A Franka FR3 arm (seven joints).
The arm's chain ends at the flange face. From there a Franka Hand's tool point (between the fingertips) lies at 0.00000 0.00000 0.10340 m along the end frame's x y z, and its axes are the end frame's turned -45 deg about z.
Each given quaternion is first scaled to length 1.
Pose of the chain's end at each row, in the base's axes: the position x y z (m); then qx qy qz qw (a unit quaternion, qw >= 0):
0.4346 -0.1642 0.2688 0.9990 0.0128 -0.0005 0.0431
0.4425 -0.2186 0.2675 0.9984 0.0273 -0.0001 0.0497
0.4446 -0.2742 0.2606 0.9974 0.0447 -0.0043 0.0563
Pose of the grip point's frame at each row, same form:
0.4346 -0.1731 0.1658 0.9180 0.3941 -0.0170 0.0396
0.4428 -0.2289 0.1646 0.9119 0.4073 -0.0191 0.0459
0.4442 -0.2859 0.1579 0.9044 0.4230 -0.0255 0.0504

